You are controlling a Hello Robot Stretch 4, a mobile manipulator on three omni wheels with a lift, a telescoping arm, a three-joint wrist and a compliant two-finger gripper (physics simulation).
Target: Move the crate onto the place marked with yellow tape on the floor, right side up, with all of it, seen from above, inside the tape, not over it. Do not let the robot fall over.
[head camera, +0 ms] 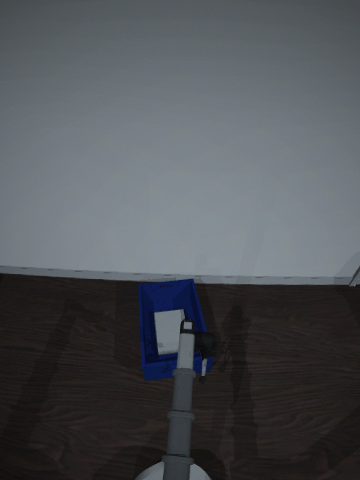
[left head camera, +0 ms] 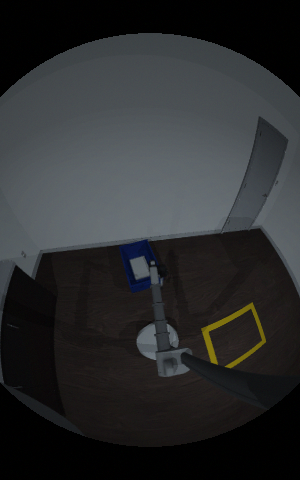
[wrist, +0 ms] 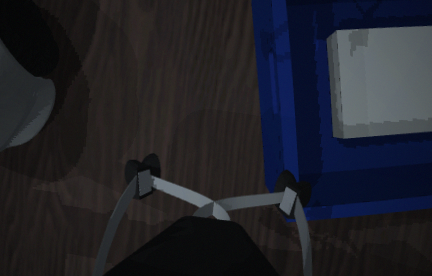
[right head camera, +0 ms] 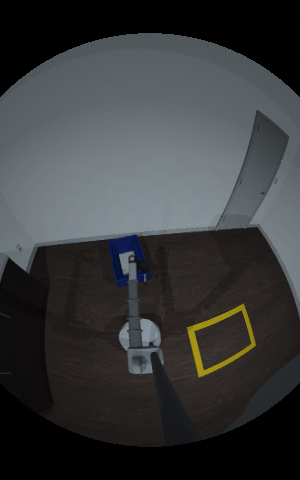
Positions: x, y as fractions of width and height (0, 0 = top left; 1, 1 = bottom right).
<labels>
A blue crate shows in the head camera view (0.42, 0.62), in the left head camera view (0.47, 0.52), in the wrist view (0.81, 0.64) and in the right head camera view (0.39, 0.51).
</labels>
